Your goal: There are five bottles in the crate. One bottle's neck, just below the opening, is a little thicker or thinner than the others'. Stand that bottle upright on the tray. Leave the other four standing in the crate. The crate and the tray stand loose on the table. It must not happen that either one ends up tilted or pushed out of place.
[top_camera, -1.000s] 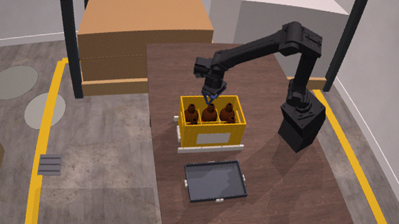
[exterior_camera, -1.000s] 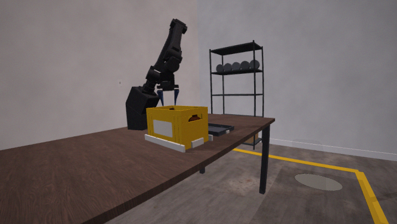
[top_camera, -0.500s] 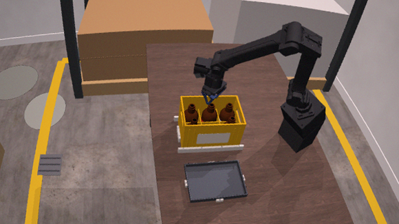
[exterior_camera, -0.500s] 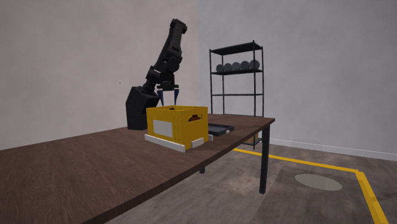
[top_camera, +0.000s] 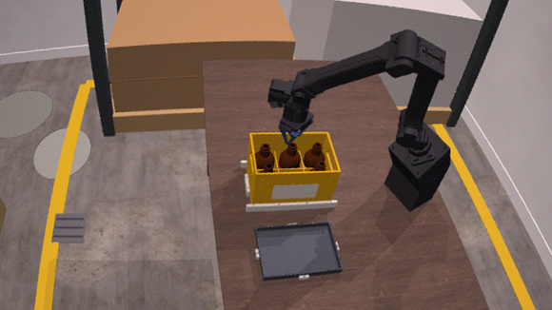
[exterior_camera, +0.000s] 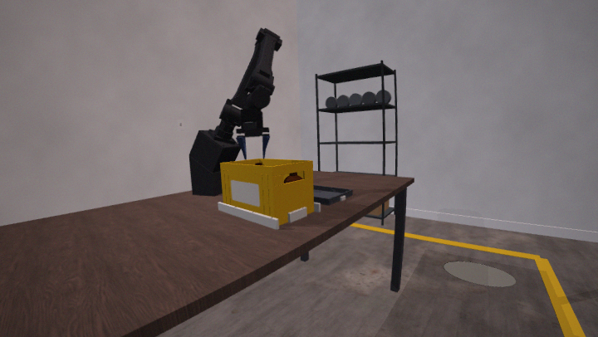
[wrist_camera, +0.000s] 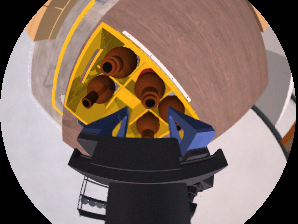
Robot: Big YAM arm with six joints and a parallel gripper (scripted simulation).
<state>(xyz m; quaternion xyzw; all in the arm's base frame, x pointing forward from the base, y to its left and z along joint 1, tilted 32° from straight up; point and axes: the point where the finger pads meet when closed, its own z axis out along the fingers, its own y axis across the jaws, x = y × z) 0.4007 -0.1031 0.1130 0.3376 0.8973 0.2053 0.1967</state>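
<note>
Now: hand 110 mm above the yellow crate, 40 mm to the right of it and 10 mm past it. Round my hand: glass bottle 110 mm below, 100 mm to the left, 70 mm ahead; then dark tray 320 mm to the left, 180 mm below, 30 mm behind.
</note>
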